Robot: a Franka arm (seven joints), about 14 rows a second.
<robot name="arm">
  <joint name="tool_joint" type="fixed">
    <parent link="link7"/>
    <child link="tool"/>
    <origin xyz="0 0 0.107"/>
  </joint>
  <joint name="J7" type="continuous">
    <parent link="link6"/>
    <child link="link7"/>
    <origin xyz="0.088 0 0" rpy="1.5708 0 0"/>
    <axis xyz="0 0 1"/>
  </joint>
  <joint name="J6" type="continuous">
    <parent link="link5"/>
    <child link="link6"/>
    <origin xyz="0 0 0" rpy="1.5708 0 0"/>
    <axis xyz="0 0 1"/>
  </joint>
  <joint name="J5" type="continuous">
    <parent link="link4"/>
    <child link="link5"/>
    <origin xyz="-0.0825 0.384 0" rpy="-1.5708 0 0"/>
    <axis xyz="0 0 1"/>
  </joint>
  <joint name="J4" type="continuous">
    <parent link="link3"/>
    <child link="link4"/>
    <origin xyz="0.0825 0 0" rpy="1.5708 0 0"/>
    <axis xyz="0 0 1"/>
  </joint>
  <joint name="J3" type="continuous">
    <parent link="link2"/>
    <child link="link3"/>
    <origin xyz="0 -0.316 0" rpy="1.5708 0 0"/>
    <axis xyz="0 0 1"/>
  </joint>
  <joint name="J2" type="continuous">
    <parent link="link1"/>
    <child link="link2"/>
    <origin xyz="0 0 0" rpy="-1.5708 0 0"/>
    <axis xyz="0 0 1"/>
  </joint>
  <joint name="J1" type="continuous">
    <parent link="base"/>
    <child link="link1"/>
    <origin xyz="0 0 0.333"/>
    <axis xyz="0 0 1"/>
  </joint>
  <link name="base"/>
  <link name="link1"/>
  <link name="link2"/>
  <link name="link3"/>
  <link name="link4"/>
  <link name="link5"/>
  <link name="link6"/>
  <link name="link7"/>
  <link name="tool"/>
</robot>
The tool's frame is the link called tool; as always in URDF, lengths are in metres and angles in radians. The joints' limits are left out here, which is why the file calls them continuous.
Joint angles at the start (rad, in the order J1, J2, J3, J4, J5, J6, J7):
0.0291, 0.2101, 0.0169, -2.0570, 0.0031, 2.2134, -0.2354
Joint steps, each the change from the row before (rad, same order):
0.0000, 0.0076, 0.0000, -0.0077, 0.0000, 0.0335, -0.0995
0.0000, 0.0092, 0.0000, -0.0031, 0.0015, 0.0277, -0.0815
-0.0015, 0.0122, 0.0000, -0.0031, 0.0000, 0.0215, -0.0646
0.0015, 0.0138, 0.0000, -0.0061, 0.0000, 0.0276, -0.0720
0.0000, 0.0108, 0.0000, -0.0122, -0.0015, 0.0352, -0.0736
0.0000, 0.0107, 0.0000, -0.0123, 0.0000, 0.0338, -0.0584
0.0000, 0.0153, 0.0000, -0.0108, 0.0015, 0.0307, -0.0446
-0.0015, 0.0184, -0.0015, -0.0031, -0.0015, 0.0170, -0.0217
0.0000, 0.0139, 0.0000, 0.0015, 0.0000, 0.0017, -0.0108
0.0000, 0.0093, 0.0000, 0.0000, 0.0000, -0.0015, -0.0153
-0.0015, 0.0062, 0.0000, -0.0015, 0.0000, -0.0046, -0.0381
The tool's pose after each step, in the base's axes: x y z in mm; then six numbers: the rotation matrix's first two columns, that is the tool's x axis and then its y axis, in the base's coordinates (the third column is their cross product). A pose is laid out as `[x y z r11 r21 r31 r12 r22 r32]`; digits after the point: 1 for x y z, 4 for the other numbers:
[577.0 26.4 325.4 0.9286 0.3697 -0.0315 0.3693 -0.9292 -0.0173]
[579.0 26.6 321.1 0.8963 0.4431 -0.0154 0.4429 -0.8965 -0.0148]
[580.3 25.7 314.5 0.8668 0.4986 -0.0089 0.4985 -0.8668 -0.0130]
[581.0 26.6 306.3 0.8280 0.5608 -0.0013 0.5607 -0.8279 -0.0097]
[580.6 26.6 298.0 0.7839 0.6208 0.0088 0.6208 -0.7839 -0.0018]
[579.8 26.5 289.7 0.7463 0.6654 0.0173 0.6654 -0.7465 0.0054]
[578.8 26.5 279.1 0.7167 0.6971 0.0213 0.6971 -0.7170 0.0084]
[578.5 24.8 268.7 0.7029 0.7111 0.0169 0.7111 -0.7030 0.0066]
[578.2 24.8 261.4 0.6953 0.7187 0.0093 0.7187 -0.6953 -0.0007]
[577.4 24.8 255.9 0.6843 0.7292 0.0017 0.7292 -0.6842 -0.0082]
[575.9 23.8 251.4 0.6571 0.7538 -0.0064 0.7536 -0.6571 -0.0171]

